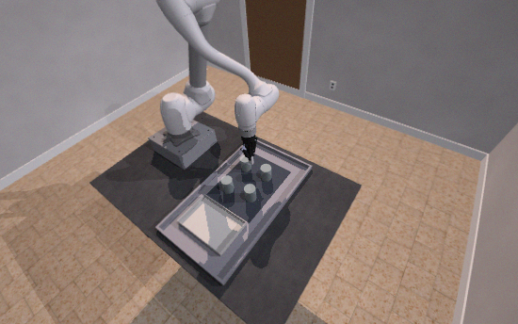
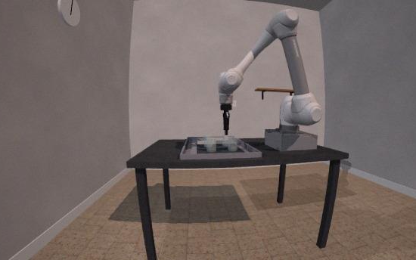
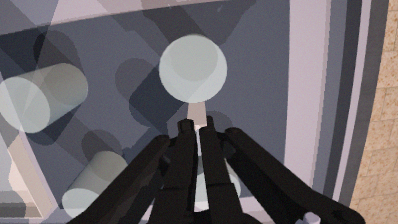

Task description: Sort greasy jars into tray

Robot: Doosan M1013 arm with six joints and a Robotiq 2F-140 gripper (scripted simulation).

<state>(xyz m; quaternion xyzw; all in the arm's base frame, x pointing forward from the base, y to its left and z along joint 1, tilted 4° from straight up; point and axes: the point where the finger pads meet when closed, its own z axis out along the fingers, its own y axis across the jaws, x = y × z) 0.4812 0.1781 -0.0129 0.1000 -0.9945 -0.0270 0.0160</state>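
Now: hand 6 cm short of the dark drying mat, 7 cm to the left of it and 11 cm above it. Round my hand: tray: 12 cm ahead, 38 cm to the right, 10 cm below.
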